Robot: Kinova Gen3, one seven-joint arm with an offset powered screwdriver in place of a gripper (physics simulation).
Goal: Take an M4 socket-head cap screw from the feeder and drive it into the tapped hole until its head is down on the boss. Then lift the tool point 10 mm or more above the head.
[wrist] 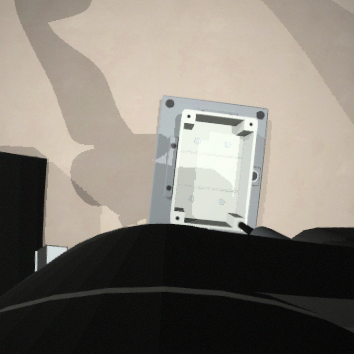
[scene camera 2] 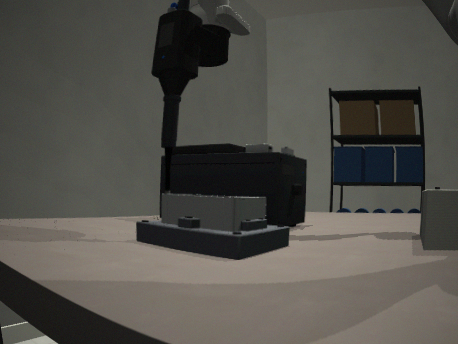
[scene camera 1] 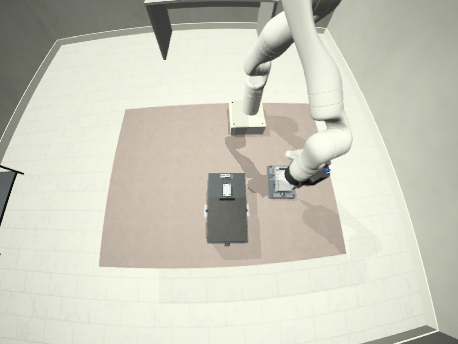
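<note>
The screwdriver [scene camera 2: 167, 189] [wrist: 244, 227] stands upright, its thin black bit reaching down to the top of one corner of the pale open box [scene camera 2: 200, 211] [wrist: 215, 157]. In the wrist view that is the lower right corner boss; the tip appears at or very near its top. No screw or head can be made out at the tip, and the bit hides the hole. Dark holes show in the other three corner bosses. The box sits on a grey fixture plate [scene camera 1: 273, 194] [scene camera 2: 200, 245] [wrist: 158, 205]. The dark feeder [scene camera 1: 226, 222] [scene camera 2: 230, 175] [wrist: 20, 210] stands beside it.
The arm's base block [scene camera 1: 247, 130] stands behind the feeder and fixture in scene camera 1. The arm [scene camera 1: 327, 100] reaches over the fixture from above. Low clamps [scene camera 2: 189, 222] flank the box. A shelf rack [scene camera 2: 377, 139] with boxes stands against the far wall.
</note>
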